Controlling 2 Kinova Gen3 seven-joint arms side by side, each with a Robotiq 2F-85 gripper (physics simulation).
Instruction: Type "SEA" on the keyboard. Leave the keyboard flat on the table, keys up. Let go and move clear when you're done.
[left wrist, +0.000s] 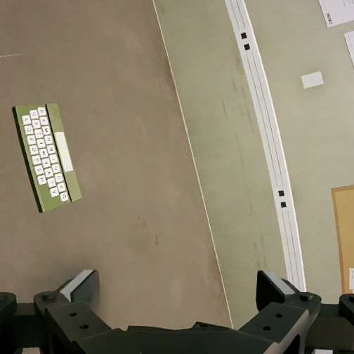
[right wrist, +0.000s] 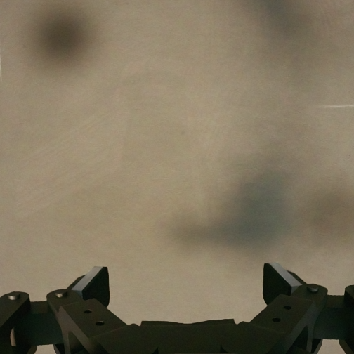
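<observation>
A green keyboard (left wrist: 75, 186) with white keys lies flat, keys up, at the left of the left wrist view, its long side running steeply down the picture. A long white space bar shows along its right side. The small key letters are hard to read. My left gripper (left wrist: 177, 288) is open and empty, high above the table and off to one side of the keyboard. My right gripper (right wrist: 185, 283) is open and empty above the table top. The keyboard does not show in the right wrist view.
The brown table top (left wrist: 135, 150) (right wrist: 150, 125) ends at a thin straight edge in the left wrist view. Beyond it are a greenish surface with a long white strip (left wrist: 265, 120), a small white card (left wrist: 312, 80) and a tan board (left wrist: 345, 220). Blurred dark shadows lie on the table in the right wrist view.
</observation>
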